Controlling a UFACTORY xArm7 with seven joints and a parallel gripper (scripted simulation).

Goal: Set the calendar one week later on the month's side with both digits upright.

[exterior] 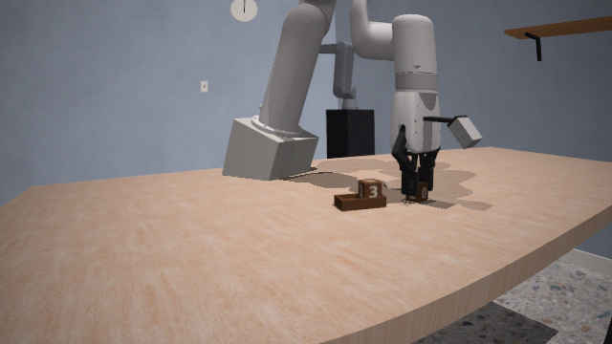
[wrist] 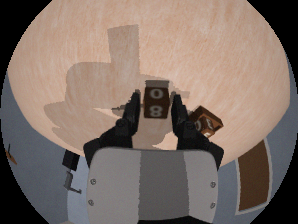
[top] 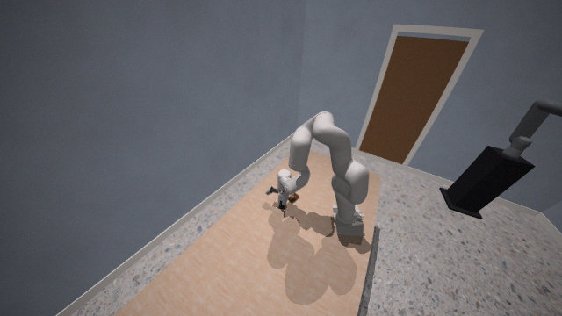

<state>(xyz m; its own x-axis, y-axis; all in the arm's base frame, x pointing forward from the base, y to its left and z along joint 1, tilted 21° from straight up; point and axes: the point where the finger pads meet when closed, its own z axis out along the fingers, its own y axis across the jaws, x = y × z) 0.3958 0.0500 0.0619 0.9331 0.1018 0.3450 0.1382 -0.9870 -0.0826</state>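
Now: hand 2 cm above the cube. Round my hand: brown wooden tray (10 cm to the right, 4 cm behind, 2 cm below).
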